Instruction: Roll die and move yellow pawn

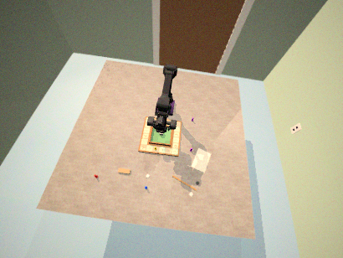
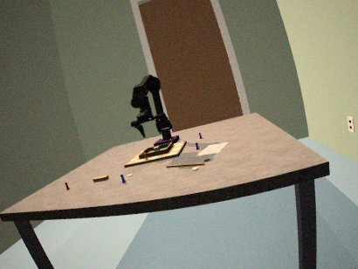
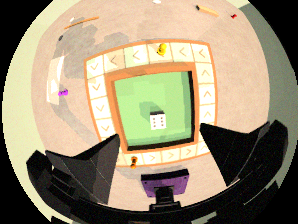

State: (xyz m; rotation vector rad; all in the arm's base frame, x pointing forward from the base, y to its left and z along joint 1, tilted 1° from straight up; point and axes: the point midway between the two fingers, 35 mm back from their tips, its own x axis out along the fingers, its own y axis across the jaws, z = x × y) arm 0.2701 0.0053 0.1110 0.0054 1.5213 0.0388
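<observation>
The yellow pawn is 11 cm ahead of my gripper tip, 2 cm to the right of it and 8 cm below it. Round my gripper tip: white sheet: 13 cm ahead, 31 cm to the left, 10 cm below; then green tray: 10 cm below; then wooden block: 30 cm ahead, 19 cm to the right, 10 cm below.
</observation>
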